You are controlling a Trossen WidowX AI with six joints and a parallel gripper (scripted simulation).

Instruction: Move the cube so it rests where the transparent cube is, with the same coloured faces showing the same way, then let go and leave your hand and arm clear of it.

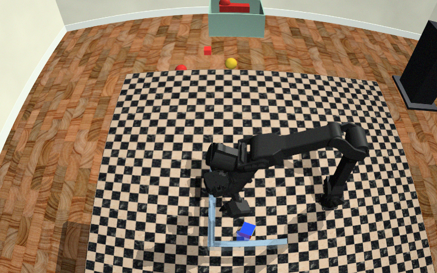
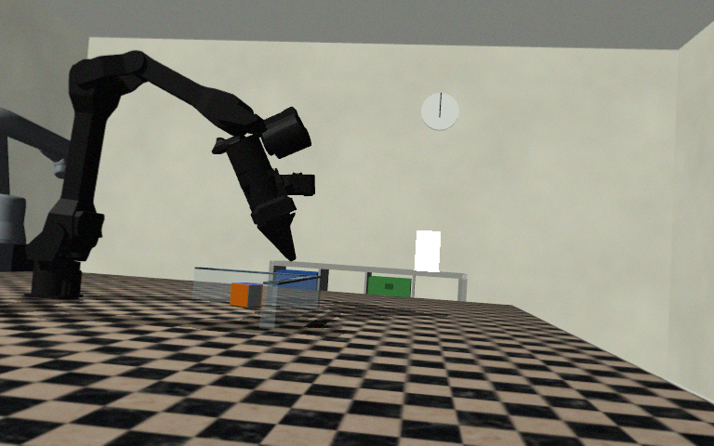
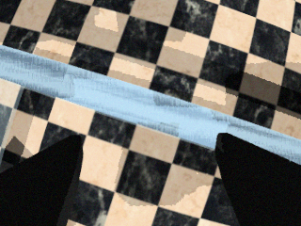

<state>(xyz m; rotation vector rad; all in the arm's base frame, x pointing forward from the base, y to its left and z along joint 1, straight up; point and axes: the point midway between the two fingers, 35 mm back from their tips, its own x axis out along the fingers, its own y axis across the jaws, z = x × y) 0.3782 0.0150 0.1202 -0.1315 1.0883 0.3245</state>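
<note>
Right now my hand is 100 mm to the right of the transparent cube, 100 mm above it and 60 mm past it.
</note>
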